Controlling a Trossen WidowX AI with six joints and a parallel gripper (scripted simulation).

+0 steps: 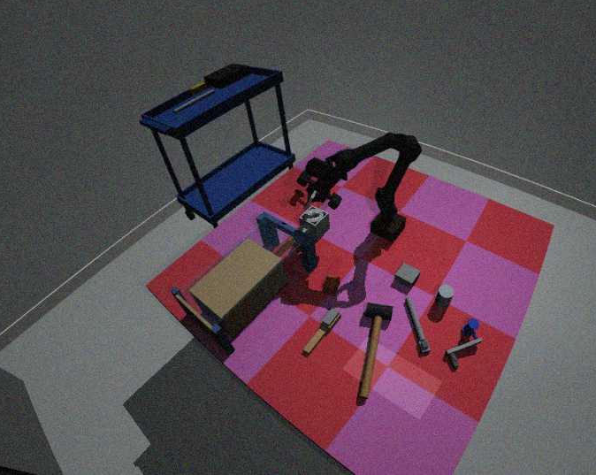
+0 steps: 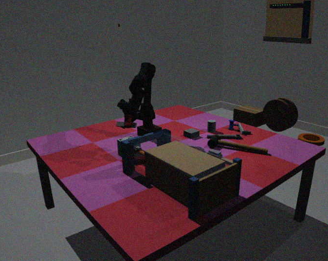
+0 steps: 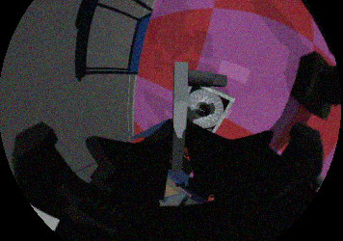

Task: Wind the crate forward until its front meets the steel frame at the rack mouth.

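Now: the red knob 50 mm ahead of my gripper tip, 40 mm above it and 10 mm to the right of it. From my gripper tip the other things lie so: frame: 160 mm ahead, 60 mm below, 20 mm to the left; then red-knobbed winch handle: 10 mm ahead, 10 mm above; then grey winch: 140 mm below, 20 mm behind.
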